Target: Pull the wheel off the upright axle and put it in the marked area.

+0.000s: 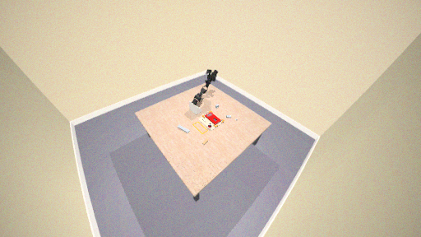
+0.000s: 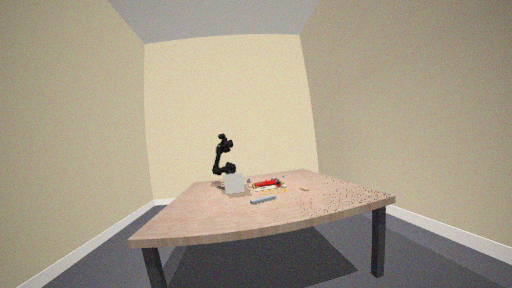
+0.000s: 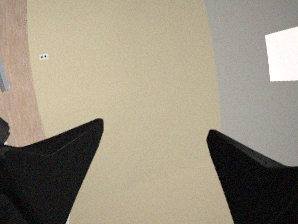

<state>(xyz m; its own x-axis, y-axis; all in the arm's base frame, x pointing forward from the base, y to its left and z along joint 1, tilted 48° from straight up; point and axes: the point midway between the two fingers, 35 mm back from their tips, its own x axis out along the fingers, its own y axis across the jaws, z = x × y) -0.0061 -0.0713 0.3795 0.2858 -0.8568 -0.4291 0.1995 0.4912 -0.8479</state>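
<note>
My gripper tip is 42 cm above the pale base plate, 32 cm short of it and 13 cm to the left of it. Also, from my gripper tip: small tan piece: 53 cm ahead, 42 cm below, 41 cm to the right.
</note>
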